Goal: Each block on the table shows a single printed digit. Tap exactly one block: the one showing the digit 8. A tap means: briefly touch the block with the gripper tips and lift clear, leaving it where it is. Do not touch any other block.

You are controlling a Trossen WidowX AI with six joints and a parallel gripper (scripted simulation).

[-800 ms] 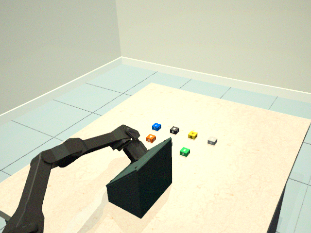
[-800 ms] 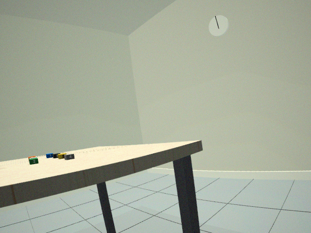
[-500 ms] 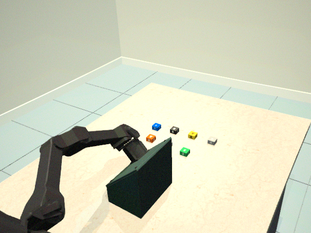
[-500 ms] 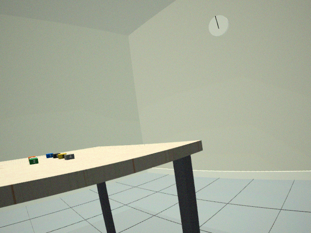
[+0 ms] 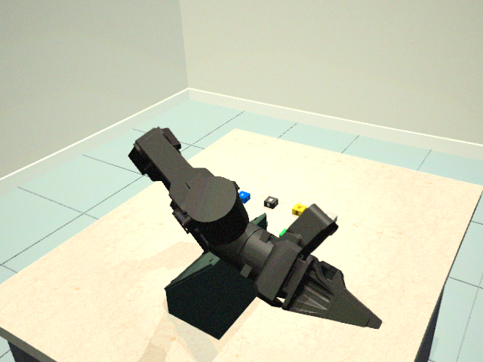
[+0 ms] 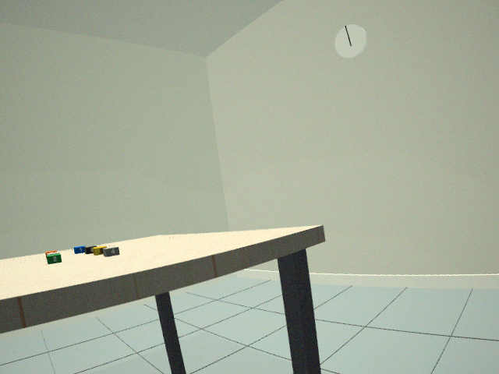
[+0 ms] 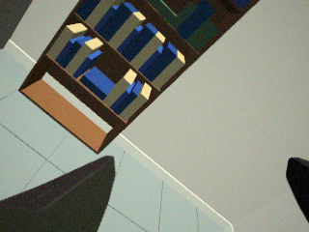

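The black block is 60 cm ahead of my gripper tip, 58 cm to the left of it and 40 cm below it. The rest, counted from my gripper tip: white block 54 cm to the left, 50 cm ahead, 40 cm below; then grey block 63 cm ahead, 40 cm to the left, 40 cm below; then green block 50 cm ahead, 45 cm to the left, 40 cm below.
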